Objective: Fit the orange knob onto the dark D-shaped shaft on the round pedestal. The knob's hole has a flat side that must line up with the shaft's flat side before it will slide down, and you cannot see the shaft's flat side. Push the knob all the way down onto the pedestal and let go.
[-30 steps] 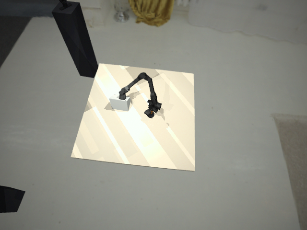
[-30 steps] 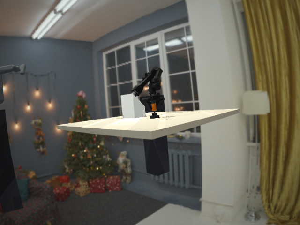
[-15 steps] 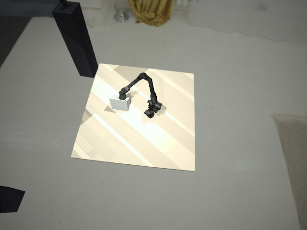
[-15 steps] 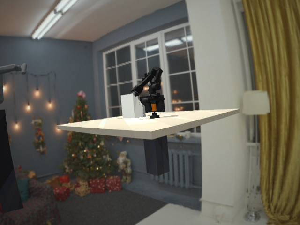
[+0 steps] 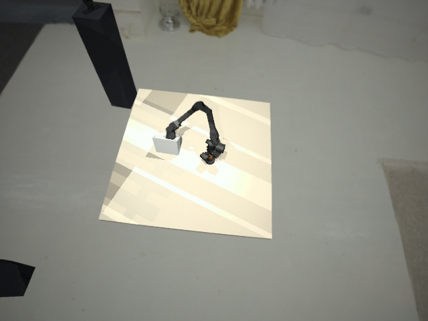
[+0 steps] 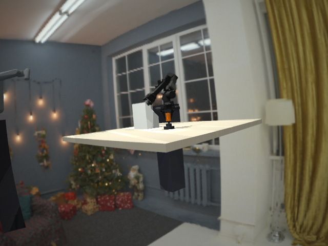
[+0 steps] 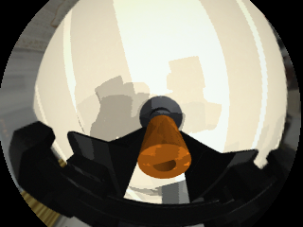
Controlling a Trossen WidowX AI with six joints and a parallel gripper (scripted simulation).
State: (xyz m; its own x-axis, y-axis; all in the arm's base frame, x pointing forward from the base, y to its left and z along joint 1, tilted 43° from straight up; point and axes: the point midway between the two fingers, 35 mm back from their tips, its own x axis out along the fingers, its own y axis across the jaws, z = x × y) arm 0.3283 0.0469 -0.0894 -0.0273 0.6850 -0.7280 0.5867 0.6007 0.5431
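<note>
My gripper tip is 20 mm below the orange knob. From my gripper tip the other things lie so: dark round pedestal: 40 mm below.
</note>
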